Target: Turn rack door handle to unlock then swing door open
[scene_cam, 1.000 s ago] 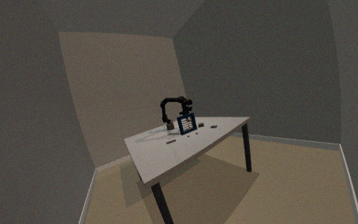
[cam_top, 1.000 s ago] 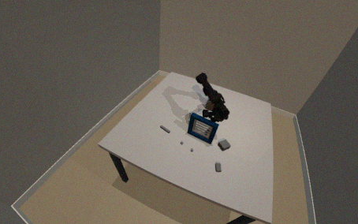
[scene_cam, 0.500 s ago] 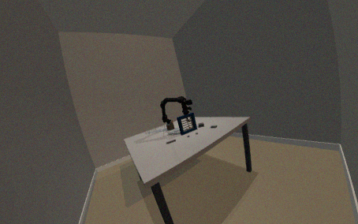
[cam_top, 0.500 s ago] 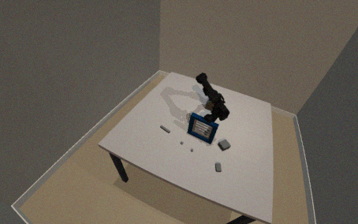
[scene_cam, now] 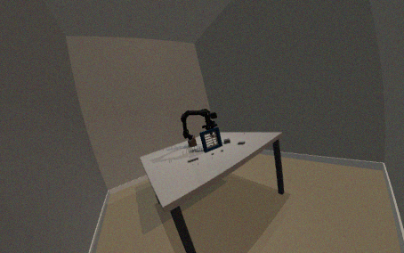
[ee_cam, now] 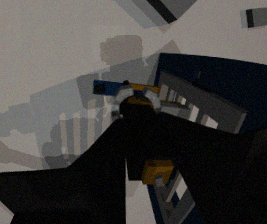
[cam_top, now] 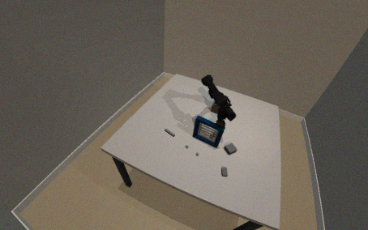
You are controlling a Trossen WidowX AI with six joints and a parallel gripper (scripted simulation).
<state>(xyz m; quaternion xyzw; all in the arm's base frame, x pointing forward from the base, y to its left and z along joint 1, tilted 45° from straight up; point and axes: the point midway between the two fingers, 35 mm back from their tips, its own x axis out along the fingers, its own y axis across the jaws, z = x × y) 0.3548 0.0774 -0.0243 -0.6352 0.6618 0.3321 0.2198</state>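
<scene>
Right now the upright handle is 1 cm to the right of my gripper tip and 2 cm below it. From my gripper tip the other things lie so: grey block: 7 cm ahead, 15 cm to the left, 13 cm below; grey bar: 11 cm ahead, 35 cm to the right, 14 cm below.
</scene>
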